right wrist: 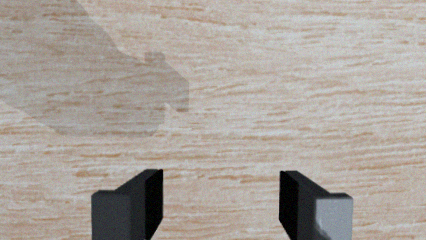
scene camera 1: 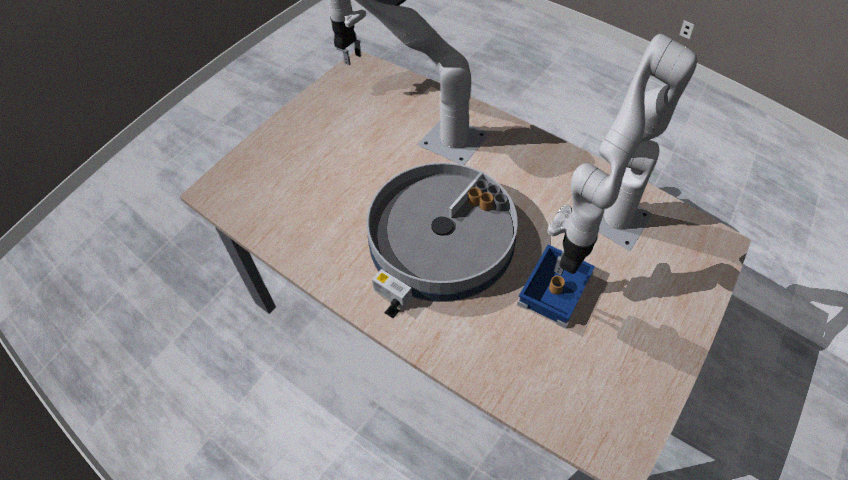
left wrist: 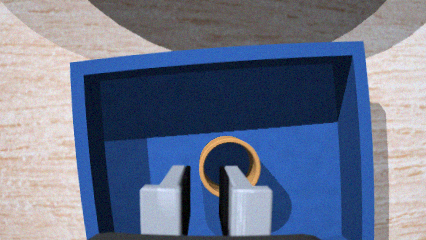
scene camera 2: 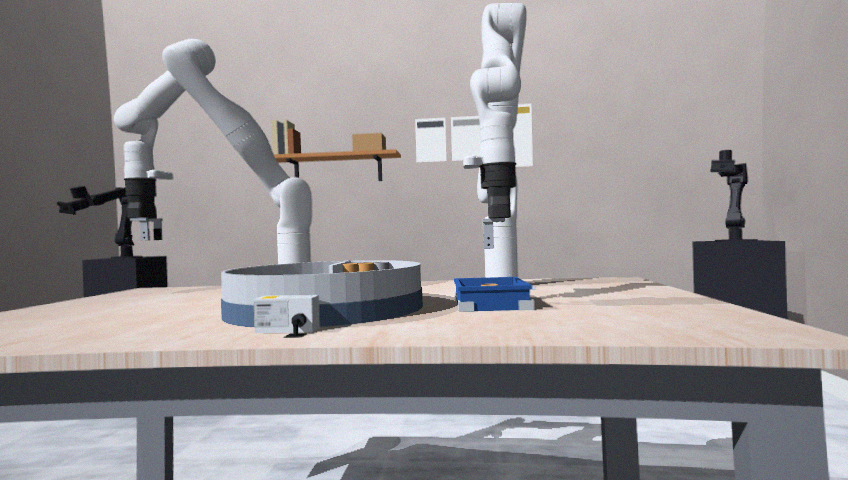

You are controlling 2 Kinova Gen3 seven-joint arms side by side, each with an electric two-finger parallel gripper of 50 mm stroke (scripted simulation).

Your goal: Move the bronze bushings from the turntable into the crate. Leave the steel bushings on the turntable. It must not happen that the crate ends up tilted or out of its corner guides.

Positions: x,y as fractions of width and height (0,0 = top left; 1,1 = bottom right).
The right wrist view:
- my right gripper: 0.52,0.81
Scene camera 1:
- my left gripper: 0.66,0.56
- blue crate: 0.63,0.60
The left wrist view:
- my left gripper: 0.48,0.79
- blue crate: 0.71,0.45
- bronze bushing: 0.60,0.73
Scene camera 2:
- blue crate: 0.57,0.62
